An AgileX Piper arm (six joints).
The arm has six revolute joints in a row. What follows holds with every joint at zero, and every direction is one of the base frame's.
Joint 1 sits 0.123 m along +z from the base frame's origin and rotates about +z.
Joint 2 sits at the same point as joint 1 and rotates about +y.
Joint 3 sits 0.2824 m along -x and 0.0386 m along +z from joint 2 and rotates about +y.
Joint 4 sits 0.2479 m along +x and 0.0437 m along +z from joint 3 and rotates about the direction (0.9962, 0, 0.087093).
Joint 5 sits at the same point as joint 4 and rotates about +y.
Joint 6 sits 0.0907 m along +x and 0.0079 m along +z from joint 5 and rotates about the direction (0.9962, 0, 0.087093).
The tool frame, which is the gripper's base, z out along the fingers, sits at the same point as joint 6; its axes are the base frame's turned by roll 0, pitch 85 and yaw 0 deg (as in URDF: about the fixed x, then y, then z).
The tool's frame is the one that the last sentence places.
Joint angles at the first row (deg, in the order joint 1, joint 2, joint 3, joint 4, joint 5, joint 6):
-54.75, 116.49, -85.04, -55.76, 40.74, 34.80
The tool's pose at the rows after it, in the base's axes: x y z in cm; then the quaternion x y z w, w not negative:
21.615, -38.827, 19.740, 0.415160, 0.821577, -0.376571, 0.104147
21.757, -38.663, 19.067, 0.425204, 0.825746, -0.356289, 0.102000
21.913, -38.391, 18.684, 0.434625, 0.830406, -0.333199, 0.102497
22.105, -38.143, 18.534, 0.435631, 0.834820, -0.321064, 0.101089
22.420, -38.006, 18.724, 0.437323, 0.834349, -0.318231, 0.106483
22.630, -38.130, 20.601, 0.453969, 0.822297, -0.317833, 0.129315
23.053, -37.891, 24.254, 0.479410, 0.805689, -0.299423, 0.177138
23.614, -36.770, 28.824, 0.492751, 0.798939, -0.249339, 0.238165
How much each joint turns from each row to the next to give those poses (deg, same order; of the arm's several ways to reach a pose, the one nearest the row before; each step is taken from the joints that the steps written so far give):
0.00, 0.84, 0.00, 2.54, 0.00, -0.84
0.00, 0.57, 0.00, 3.27, 0.00, -1.29
0.00, 0.14, 0.00, 4.09, 0.00, -2.08
0.21, 0.00, 0.00, 2.22, 0.23, -1.56
0.37, -0.13, -0.28, 0.66, 0.00, 0.03
0.00, -1.37, -2.03, 2.04, 0.77, 0.00
0.00, -2.94, -3.68, 6.71, 1.20, -2.41
0.00, -3.93, -4.48, 12.58, 2.15, -7.05

